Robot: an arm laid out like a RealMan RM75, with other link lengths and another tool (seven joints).
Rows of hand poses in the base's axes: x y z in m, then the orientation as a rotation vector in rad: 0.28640, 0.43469, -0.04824, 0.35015, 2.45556, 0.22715; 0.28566, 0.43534, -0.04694, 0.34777, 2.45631, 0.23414; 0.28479, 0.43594, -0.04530, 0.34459, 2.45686, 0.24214; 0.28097, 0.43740, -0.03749, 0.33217, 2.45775, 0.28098; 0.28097, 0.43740, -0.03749, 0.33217, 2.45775, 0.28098; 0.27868, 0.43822, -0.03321, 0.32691, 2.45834, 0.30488; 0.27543, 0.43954, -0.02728, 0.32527, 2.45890, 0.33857; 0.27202, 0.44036, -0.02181, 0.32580, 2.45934, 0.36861; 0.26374, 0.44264, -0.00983, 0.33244, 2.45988, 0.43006; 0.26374, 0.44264, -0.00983, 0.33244, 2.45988, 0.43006; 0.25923, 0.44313, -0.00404, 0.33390, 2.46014, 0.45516; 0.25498, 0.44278, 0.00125, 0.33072, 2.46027, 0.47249; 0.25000, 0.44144, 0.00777, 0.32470, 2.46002, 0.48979; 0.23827, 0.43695, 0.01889, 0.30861, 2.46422, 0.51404; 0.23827, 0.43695, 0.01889, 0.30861, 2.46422, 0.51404; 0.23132, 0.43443, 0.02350, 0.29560, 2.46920, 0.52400; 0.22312, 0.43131, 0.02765, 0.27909, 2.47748, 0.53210; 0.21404, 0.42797, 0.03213, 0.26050, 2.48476, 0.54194; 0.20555, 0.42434, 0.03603, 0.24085, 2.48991, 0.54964; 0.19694, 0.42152, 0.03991, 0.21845, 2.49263, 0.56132; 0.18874, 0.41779, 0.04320, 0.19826, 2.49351, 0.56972; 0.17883, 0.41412, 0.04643, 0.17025, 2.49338, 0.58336; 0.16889, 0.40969, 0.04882, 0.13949, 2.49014, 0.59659; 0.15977, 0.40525, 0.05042, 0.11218, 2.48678, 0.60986
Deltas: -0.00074, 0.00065, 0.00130, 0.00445, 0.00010, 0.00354; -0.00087, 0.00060, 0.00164, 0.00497, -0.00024, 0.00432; -0.00382, 0.00146, 0.00781, 0.02484, -0.00208, 0.01856; 0.00000, 0.00000, 0.00000, 0.00000, 0.00000, 0.00000; -0.00229, 0.00082, 0.00428, 0.01591, -0.00056, 0.00977; -0.00325, 0.00132, 0.00593, 0.02388, 0.00031, 0.00972; -0.00341, 0.00082, 0.00547, 0.02178, 0.00090, 0.00730; -0.00828, 0.00228, 0.01198, 0.04589, 0.00346, 0.01110; 0.00000, 0.00000, 0.00000, 0.00000, 0.00000, 0.00000; -0.00451, 0.00049, 0.00579, 0.01841, 0.00150, 0.00544; -0.00425, -0.00035, 0.00529, 0.01169, 0.00014, 0.00661; -0.00498, -0.00134, 0.00652, 0.01099, -0.00079, 0.00846; -0.01173, -0.00449, 0.01112, 0.01338, 0.00165, 0.01815; 0.00000, 0.00000, 0.00000, 0.00000, 0.00000, 0.00000; -0.00695, -0.00252, 0.00461, 0.00381, 0.00237, 0.01258; -0.00820, -0.00312, 0.00415, 0.00147, 0.00467, 0.01525; -0.00908, -0.00334, 0.00448, 0.00231, 0.00349, 0.01684; -0.00849, -0.00363, 0.00390, 0.00072, 0.00117, 0.01651; -0.00861, -0.00282, 0.00388, 0.00316, -0.00123, 0.01882; -0.00820, -0.00373, 0.00329, 0.00149, -0.00268, 0.01609; -0.00991, -0.00367, 0.00323, 0.00363, -0.00453, 0.02256; -0.00994, -0.00443, 0.00239, 0.00312, -0.00783, 0.02373; -0.00912, -0.00444, 0.00160, 0.00392, -0.00692, 0.02144
